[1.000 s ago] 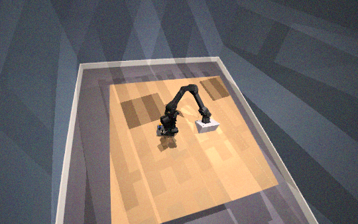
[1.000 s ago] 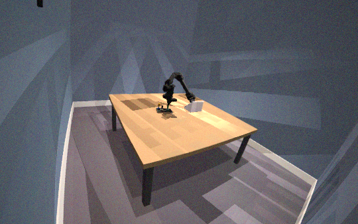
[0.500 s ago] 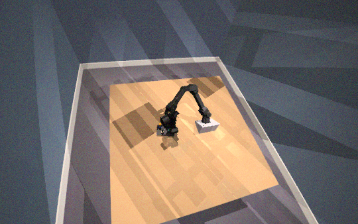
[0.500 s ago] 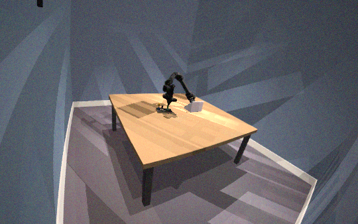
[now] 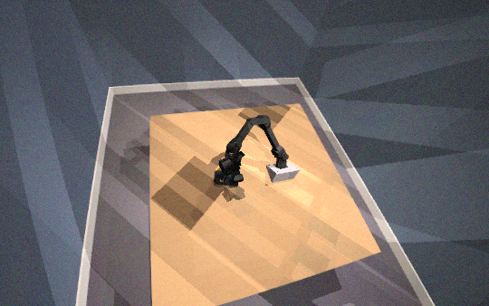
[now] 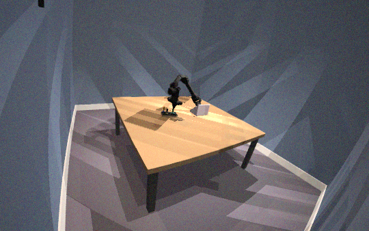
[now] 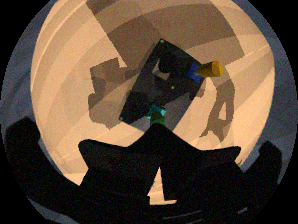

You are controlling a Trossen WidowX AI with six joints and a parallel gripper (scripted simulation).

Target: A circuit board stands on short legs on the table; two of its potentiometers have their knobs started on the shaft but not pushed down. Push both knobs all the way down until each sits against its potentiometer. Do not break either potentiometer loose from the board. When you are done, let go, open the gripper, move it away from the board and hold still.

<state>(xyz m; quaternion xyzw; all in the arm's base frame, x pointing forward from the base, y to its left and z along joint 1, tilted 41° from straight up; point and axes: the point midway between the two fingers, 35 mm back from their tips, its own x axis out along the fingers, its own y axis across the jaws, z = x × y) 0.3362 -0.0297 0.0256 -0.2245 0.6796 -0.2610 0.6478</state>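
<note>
The green knob is 1 cm below my gripper tip.
</note>
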